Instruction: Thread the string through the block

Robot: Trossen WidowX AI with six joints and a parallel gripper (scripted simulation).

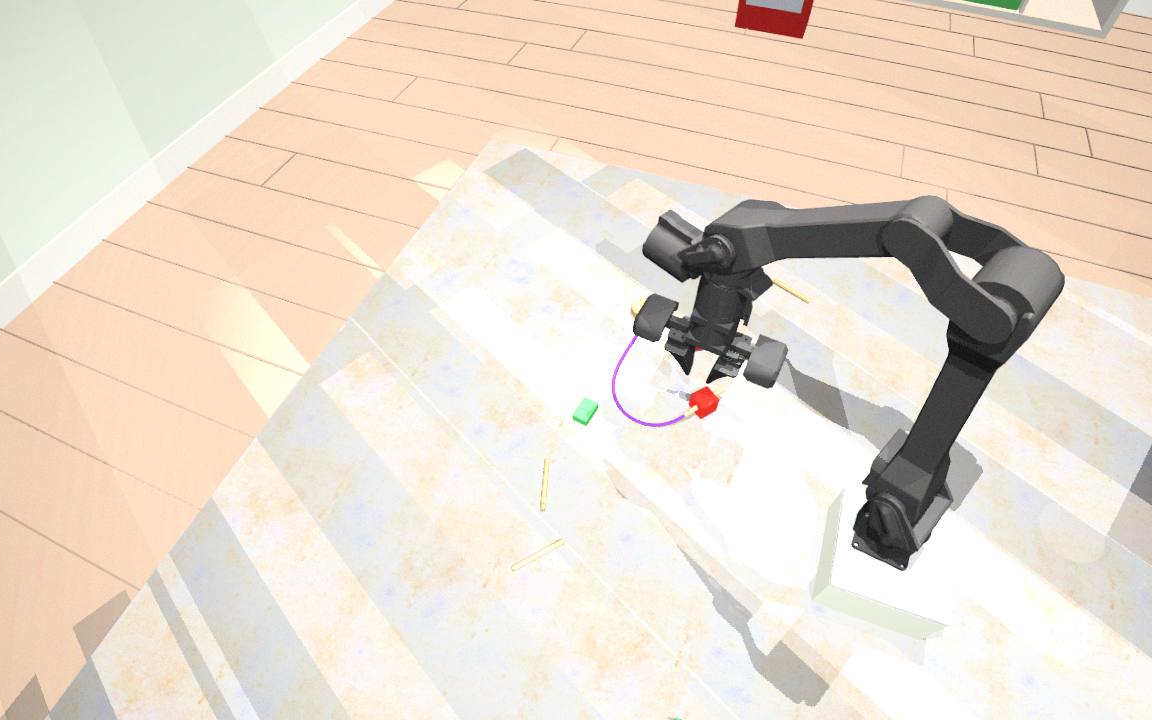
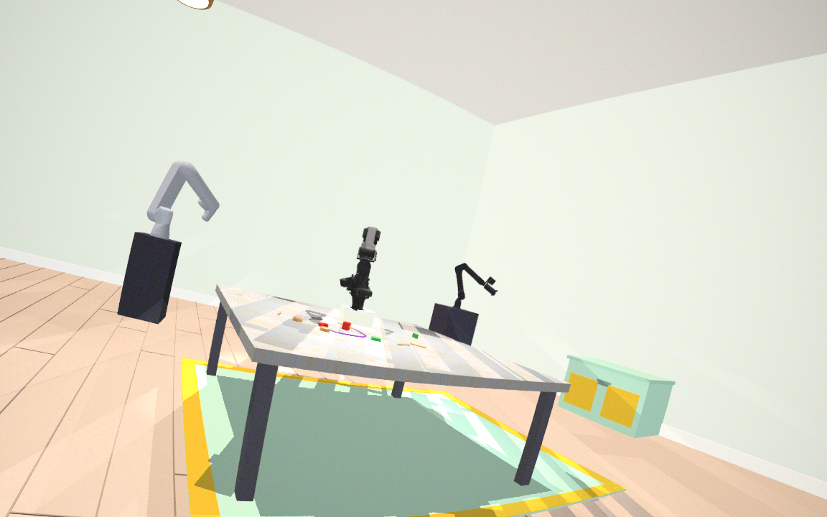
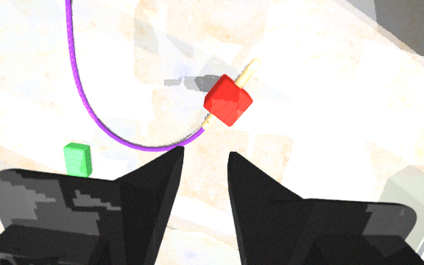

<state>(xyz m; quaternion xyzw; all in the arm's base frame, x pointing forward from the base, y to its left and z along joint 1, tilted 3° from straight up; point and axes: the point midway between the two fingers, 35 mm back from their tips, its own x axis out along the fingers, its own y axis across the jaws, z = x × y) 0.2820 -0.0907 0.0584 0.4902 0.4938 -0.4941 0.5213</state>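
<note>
Right now the red wooden block is 8 cm below my gripper tip, 2 cm to the right of it and 1 cm behind it. The rest, counted from my gripper tip: flat red block (13 cm to the right, 8 cm below, 4 cm ahead); then green block (13 cm ahead, 8 cm to the left, 8 cm below); then thin wooden stick (8 cm below, 1 cm to the right, 1 cm behind).
</note>
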